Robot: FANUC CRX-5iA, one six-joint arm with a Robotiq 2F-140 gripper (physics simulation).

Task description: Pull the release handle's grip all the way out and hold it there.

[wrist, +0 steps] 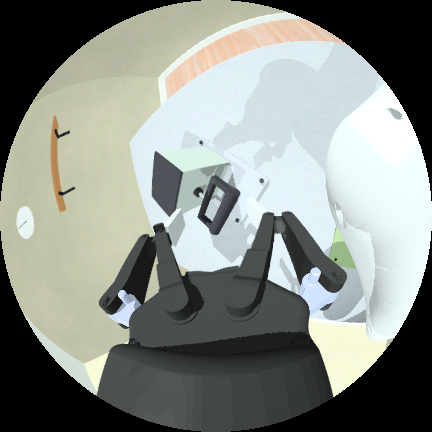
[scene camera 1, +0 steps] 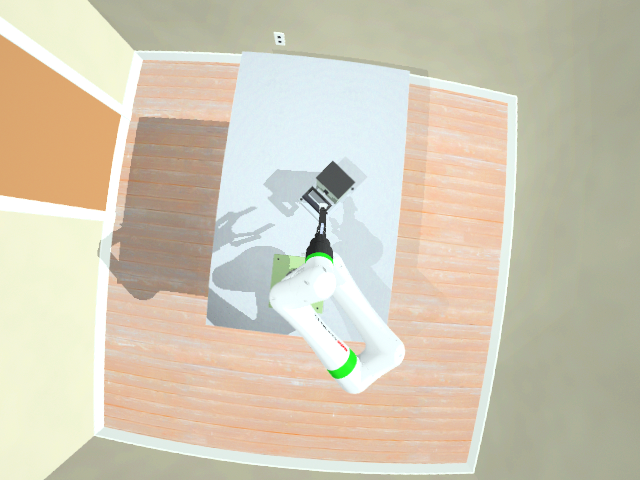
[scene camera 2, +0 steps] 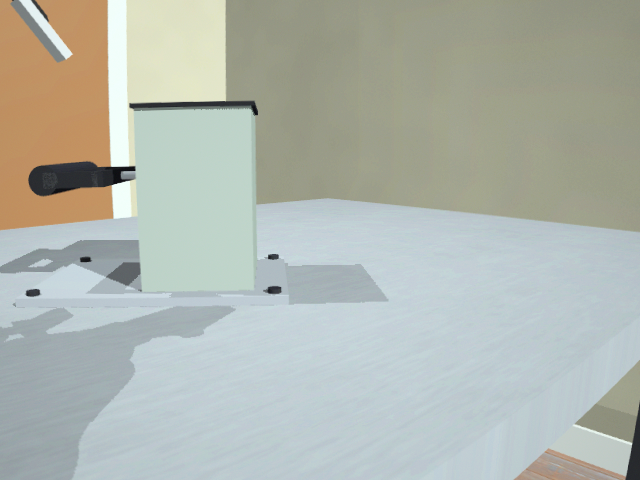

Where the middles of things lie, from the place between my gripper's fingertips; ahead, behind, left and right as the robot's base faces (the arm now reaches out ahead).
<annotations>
I see my gripper 13 cm short of the bolted base plate [scene camera 2: 87, 282] and 18 cm above it.
</annotations>
